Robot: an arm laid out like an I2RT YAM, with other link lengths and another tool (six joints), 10 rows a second.
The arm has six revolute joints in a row. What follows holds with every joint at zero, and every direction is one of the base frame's.
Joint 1 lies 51.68 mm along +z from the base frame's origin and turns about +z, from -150 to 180 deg.
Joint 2 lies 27.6 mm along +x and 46.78 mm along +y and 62.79 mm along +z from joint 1 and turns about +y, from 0 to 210 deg.
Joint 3 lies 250.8 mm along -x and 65.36 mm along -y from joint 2 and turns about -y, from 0 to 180 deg.
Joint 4 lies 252.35 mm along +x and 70.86 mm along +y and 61.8 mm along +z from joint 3 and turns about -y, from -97 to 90 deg.
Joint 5 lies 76.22 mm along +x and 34.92 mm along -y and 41.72 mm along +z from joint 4 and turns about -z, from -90 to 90 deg.
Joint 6 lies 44.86 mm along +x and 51.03 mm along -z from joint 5 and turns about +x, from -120 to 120 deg.
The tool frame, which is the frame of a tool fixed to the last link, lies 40 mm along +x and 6 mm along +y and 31 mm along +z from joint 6; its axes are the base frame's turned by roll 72.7, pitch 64.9 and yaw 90 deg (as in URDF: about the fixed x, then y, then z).
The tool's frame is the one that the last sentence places.
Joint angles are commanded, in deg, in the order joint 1, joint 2, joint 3, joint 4, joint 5, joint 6. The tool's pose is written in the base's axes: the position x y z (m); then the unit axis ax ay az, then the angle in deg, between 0 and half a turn. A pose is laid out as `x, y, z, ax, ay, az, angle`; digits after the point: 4 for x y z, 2 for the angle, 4 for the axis.
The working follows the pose.
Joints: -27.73, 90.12, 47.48, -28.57, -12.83, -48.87
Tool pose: 0.3046, -0.0891, 0.0972, -0.0140, 0.9837, 0.1794, 157.61
Where each joint sits with the arm in this pose, in the base's axes (m; each line is computed from the numbers above, not from the rounded line before):
joint 1: 0.0000 0.0000 0.0517
joint 2: 0.0462 0.0286 0.1145
joint 3: 0.0162 -0.0295 0.3653
joint 4: 0.2506 -0.0727 0.2398
joint 5: 0.2910 -0.1334 0.1811
joint 6: 0.2654 -0.1086 0.1232
the tool: 0.3046 -0.0891 0.0972

